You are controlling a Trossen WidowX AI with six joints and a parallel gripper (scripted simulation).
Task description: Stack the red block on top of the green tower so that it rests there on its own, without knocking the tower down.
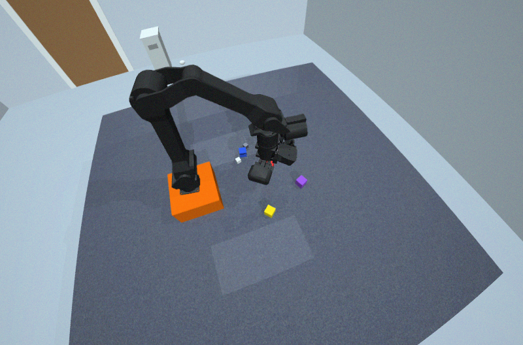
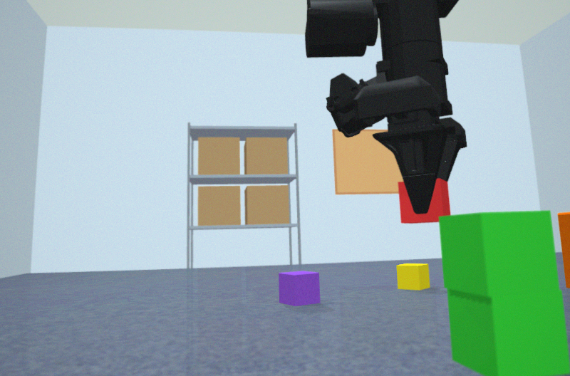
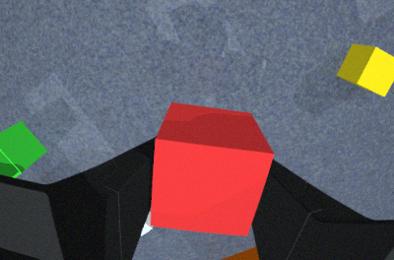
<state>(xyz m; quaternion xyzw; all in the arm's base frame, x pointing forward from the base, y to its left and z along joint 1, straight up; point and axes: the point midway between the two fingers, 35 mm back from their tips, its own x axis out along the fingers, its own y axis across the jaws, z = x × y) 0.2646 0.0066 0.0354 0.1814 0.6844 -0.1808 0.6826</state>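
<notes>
Now: gripper tip 140 mm to the right of the blue block, 70 mm past it and 70 mm above it. The rest, counted from my gripper tip: red block 10 mm above; purple block 120 mm ahead, 70 mm below, 40 mm to the right; yellow block 120 mm to the right, 70 mm below, 20 mm behind.
</notes>
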